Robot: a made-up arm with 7 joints. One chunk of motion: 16 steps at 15 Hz.
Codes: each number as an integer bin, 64 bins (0 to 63) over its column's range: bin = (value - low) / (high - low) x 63, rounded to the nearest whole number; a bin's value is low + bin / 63 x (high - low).
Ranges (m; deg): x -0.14..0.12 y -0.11..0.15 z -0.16..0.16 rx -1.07..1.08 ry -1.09..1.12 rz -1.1..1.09
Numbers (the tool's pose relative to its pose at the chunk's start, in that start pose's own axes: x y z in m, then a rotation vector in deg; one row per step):
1: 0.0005 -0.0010 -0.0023 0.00 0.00 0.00
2: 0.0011 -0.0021 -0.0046 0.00 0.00 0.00
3: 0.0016 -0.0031 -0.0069 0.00 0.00 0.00
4: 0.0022 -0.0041 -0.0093 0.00 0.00 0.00
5: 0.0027 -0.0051 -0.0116 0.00 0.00 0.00
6: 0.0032 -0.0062 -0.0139 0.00 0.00 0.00
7: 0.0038 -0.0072 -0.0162 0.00 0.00 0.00
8: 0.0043 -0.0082 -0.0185 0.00 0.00 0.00
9: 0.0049 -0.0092 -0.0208 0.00 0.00 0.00
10: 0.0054 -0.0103 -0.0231 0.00 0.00 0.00
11: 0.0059 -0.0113 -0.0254 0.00 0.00 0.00
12: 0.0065 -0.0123 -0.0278 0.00 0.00 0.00
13: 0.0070 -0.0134 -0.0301 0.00 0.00 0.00
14: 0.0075 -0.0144 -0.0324 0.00 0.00 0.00
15: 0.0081 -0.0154 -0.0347 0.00 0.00 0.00
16: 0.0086 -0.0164 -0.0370 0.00 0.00 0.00
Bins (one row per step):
1: 34 26 31 31 31 32
2: 34 26 31 31 31 32
3: 34 26 30 31 31 32
4: 34 26 30 31 31 32
5: 35 25 29 31 31 32
6: 35 25 29 31 31 32
7: 35 25 28 31 31 32
8: 35 25 28 31 31 32
9: 35 24 27 31 31 32
10: 35 24 27 31 31 32
11: 35 24 26 31 31 32
12: 35 24 26 31 31 32
13: 36 23 26 31 31 32
14: 36 23 25 31 31 32
15: 36 23 25 31 31 32
16: 36 23 24 31 31 32

